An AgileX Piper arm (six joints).
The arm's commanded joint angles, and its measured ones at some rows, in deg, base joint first. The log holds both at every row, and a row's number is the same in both.
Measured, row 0:
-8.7 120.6 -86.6 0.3 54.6 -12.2
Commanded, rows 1 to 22:
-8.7 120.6 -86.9 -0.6 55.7 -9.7
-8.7 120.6 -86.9 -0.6 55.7 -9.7
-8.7 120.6 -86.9 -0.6 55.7 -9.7
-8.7 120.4 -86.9 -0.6 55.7 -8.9
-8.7 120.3 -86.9 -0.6 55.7 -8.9
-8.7 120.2 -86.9 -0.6 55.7 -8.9
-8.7 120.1 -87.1 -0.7 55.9 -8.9
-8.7 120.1 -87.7 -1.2 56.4 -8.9
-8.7 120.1 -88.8 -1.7 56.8 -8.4
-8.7 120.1 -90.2 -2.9 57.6 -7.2
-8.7 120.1 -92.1 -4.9 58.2 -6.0
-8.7 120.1 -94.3 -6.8 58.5 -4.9
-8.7 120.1 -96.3 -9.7 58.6 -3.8
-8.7 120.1 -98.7 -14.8 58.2 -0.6
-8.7 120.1 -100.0 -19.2 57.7 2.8
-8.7 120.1 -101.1 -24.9 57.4 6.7
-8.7 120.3 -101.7 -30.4 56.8 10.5
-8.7 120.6 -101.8 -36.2 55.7 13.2
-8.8 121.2 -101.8 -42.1 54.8 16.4
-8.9 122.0 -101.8 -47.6 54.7 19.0
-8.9 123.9 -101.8 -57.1 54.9 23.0
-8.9 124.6 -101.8 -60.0 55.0 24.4
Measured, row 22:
-8.7 122.8 -101.7 -51.2 55.2 20.4
